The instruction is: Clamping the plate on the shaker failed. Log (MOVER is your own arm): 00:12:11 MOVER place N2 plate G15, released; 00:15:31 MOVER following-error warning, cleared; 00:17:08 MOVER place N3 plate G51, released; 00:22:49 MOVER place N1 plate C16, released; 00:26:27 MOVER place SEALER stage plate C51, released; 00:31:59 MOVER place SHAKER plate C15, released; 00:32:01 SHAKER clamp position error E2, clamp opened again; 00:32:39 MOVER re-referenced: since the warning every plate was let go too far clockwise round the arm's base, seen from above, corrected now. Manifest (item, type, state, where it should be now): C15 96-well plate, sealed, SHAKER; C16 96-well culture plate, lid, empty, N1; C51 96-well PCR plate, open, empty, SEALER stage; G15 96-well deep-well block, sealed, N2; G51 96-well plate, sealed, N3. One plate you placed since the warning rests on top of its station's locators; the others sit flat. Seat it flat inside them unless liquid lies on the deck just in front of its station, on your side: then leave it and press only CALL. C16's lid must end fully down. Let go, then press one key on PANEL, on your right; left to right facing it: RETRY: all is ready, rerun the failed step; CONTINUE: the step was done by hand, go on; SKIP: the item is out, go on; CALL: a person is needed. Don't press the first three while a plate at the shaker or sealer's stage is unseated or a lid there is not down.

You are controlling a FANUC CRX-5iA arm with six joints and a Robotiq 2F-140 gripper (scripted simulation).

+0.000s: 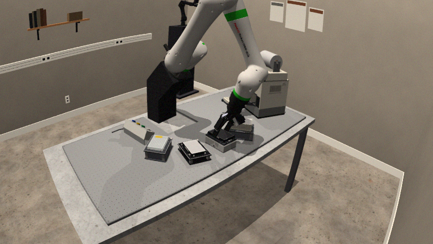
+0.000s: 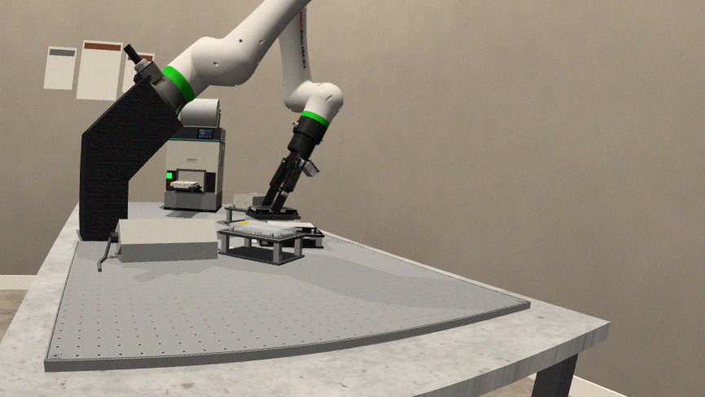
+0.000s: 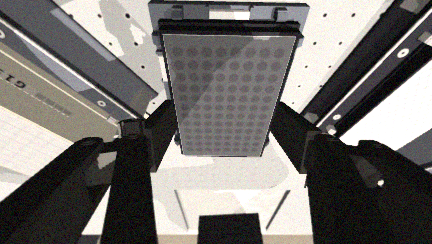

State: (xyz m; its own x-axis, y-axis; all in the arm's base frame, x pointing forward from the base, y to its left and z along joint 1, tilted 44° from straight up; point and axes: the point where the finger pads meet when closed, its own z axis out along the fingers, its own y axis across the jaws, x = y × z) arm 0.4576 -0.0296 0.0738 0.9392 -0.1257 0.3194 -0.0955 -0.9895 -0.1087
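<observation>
Right now my hand is 2 cm above the dark sealed plate. Also, from my hand: grey retry key (34 cm behind, 25 cm to the right, 2 cm below); lidded culture plate (18 cm behind, 30 cm to the right, 2 cm below).
</observation>
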